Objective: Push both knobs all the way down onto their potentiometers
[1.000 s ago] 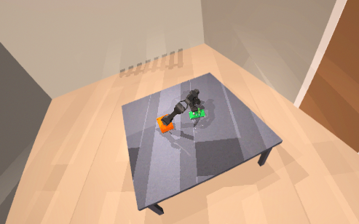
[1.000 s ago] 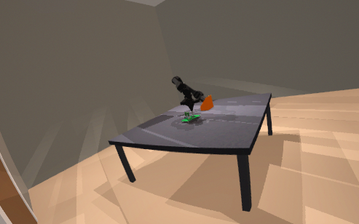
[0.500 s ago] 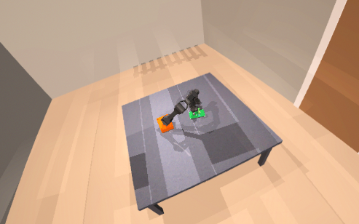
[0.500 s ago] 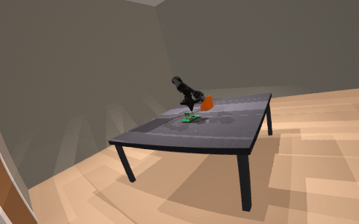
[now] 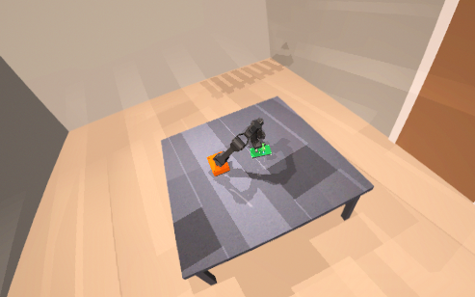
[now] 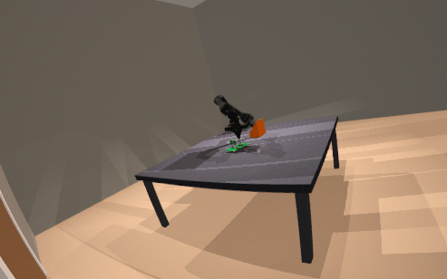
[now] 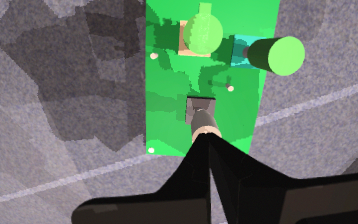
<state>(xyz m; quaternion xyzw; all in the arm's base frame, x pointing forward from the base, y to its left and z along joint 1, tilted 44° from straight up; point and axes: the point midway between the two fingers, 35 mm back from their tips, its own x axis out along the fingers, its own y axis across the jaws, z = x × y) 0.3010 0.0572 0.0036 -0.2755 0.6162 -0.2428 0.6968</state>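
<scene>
Right now my gripper tip is 2 cm above the beige knob. From my gripper tip the other things lie so: green knob 6 cm ahead, 1 cm below.
</scene>
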